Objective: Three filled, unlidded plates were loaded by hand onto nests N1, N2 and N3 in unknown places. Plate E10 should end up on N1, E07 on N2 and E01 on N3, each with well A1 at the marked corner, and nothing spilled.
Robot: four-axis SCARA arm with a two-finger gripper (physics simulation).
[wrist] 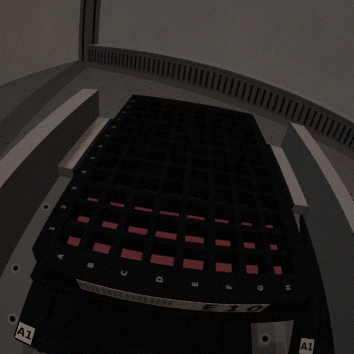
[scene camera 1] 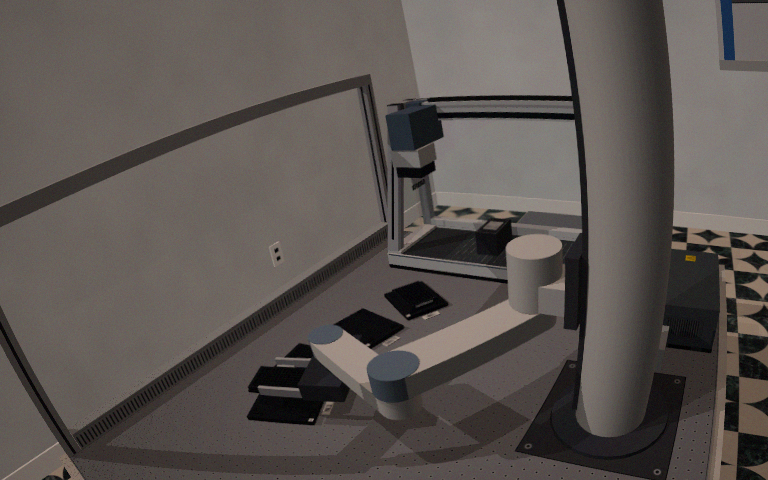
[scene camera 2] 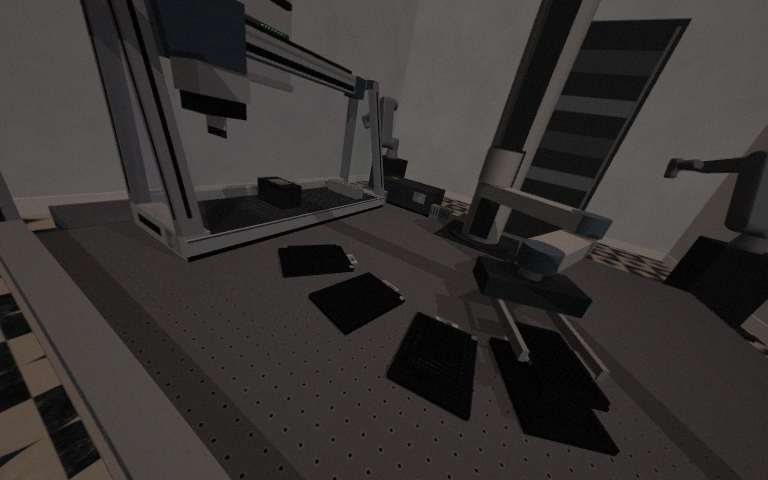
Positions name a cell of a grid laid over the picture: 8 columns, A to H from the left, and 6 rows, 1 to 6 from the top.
Labels:
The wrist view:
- my gripper: E3
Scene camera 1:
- nest OUT: D5
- nest N1: C6
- pipettor head: E2
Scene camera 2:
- nest OUT: D4
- nest N1: F6
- nest N3: C4
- pipettor head: C1

